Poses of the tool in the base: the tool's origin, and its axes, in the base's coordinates. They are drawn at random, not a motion.
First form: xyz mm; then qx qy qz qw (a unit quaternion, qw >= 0).
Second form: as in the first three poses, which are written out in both.
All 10 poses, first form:
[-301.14, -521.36, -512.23, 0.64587, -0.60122, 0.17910, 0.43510]
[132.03, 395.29, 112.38, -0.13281, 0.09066, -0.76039, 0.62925]
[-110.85, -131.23, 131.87, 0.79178, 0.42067, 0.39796, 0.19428]
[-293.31, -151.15, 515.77, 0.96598, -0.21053, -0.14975, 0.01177]
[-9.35, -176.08, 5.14, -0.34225, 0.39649, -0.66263, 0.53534]
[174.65, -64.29, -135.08, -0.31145, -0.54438, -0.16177, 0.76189]
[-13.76, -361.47, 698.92, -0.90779, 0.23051, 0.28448, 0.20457]
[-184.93, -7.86, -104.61, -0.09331, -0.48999, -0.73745, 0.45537]
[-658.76, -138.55, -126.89, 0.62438, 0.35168, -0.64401, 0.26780]
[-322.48, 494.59, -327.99, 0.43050, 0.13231, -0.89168, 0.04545]
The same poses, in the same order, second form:
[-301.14, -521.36, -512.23, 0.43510, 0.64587, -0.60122, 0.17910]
[132.03, 395.29, 112.38, 0.62925, -0.13281, 0.09066, -0.76039]
[-110.85, -131.23, 131.87, 0.19428, 0.79178, 0.42067, 0.39796]
[-293.31, -151.15, 515.77, 0.01177, 0.96598, -0.21053, -0.14975]
[-9.35, -176.08, 5.14, 0.53534, -0.34225, 0.39649, -0.66263]
[174.65, -64.29, -135.08, 0.76189, -0.31145, -0.54438, -0.16177]
[-13.76, -361.47, 698.92, 0.20457, -0.90779, 0.23051, 0.28448]
[-184.93, -7.86, -104.61, 0.45537, -0.09331, -0.48999, -0.73745]
[-658.76, -138.55, -126.89, 0.26780, 0.62438, 0.35168, -0.64401]
[-322.48, 494.59, -327.99, 0.04545, 0.43050, 0.13231, -0.89168]

